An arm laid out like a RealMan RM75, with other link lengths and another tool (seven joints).
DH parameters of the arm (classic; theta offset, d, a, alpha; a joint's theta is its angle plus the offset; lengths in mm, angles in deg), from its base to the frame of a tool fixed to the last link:
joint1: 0 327.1 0 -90
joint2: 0 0 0 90
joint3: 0 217.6 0 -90
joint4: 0 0 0 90
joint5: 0 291.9 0 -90
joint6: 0 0 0 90
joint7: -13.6 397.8 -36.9 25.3
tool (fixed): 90 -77.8 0 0
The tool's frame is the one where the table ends.
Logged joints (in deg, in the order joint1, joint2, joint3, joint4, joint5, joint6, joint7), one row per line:
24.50 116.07 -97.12 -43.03 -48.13 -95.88 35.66
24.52 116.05 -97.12 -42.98 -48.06 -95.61 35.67
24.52 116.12 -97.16 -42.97 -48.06 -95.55 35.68
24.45 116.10 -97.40 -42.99 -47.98 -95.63 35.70
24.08 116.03 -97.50 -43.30 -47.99 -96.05 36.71
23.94 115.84 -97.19 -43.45 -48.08 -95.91 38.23
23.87 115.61 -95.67 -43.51 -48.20 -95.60 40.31
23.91 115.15 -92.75 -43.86 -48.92 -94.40 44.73
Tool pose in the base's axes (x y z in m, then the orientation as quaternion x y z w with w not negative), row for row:
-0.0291 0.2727 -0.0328 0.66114 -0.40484 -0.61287 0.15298
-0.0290 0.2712 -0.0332 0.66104 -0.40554 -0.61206 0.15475
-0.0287 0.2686 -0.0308 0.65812 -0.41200 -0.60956 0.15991
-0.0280 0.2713 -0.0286 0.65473 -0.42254 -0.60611 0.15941
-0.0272 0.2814 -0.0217 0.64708 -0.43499 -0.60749 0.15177
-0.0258 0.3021 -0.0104 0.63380 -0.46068 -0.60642 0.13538
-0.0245 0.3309 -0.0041 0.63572 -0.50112 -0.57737 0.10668
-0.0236 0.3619 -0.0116 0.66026 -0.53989 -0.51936 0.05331
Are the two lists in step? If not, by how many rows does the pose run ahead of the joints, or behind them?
The pose runs 2 rows ahead of the joints: the pose in row i belongs to the joints in row i + 2.
